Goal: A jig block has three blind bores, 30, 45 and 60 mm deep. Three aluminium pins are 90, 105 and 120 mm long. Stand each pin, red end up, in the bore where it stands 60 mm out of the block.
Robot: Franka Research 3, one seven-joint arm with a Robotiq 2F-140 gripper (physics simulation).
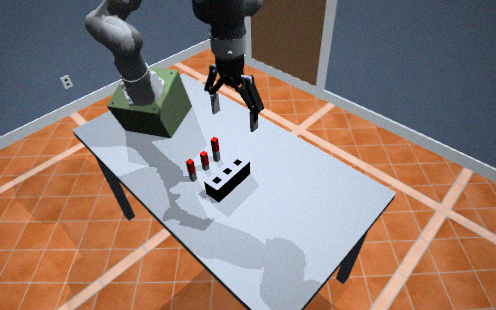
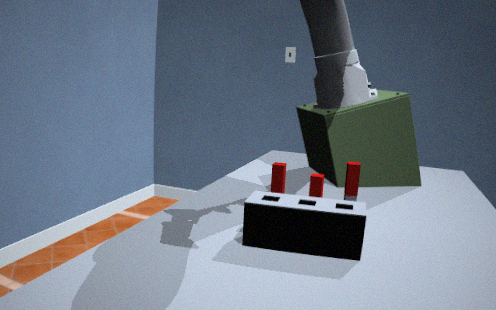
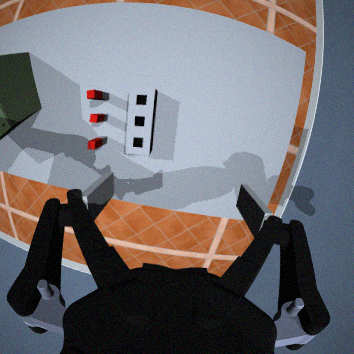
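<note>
The jig block (image 1: 231, 184) (image 2: 304, 230) (image 3: 140, 110) has a light top with three dark square bores in a row, all empty; their depths cannot be seen. Three pins stand upright on the table in a row beside it, red end up, grey below. The end pin towards the base's far side (image 1: 215, 146) (image 2: 353, 178) (image 3: 93, 94) looks tallest, the middle pin (image 1: 204, 159) (image 2: 316, 185) (image 3: 97, 118) shortest, and the other end pin (image 1: 191, 168) (image 2: 278, 177) (image 3: 94, 143) in between. My gripper (image 1: 234, 114) (image 3: 176, 189) is wide open and empty, high above the table, away from pins and block.
The green base box (image 1: 172, 107) (image 2: 375, 145) (image 3: 17, 82) carries the arm at one end of the table (image 1: 320, 200) (image 2: 425, 260) (image 3: 225, 100), on the pins' side of the block. Arm shadows fall across the table top. Walls stand behind the table.
</note>
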